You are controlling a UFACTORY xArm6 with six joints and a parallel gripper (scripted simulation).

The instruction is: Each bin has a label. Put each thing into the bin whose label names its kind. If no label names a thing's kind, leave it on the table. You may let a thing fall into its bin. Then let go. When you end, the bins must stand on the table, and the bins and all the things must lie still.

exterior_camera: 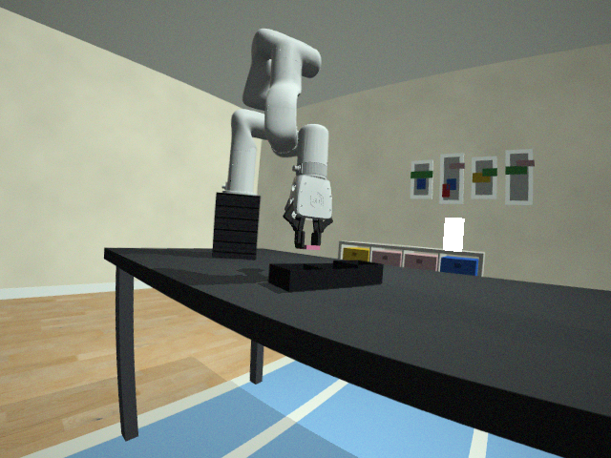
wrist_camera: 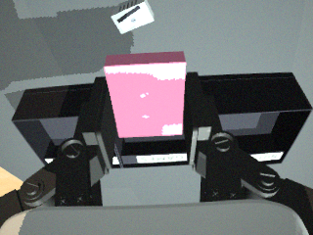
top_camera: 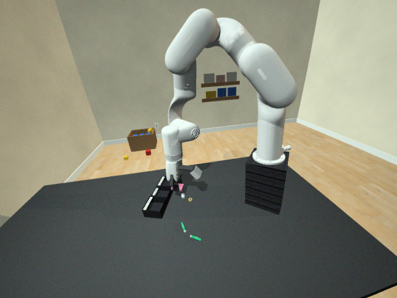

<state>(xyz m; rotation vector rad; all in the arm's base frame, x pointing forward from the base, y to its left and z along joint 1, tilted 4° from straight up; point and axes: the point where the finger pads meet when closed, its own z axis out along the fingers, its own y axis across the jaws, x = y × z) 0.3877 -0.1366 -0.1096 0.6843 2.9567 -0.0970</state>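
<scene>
Now: hand 20 mm past the white part and 80 mm above it. Round my hand: pink flat pad: 20 mm below; battery: 10 mm ahead, 170 mm to the left, 80 mm below; yellow hex nut: 50 mm behind, 30 mm to the left, 80 mm below.
</scene>
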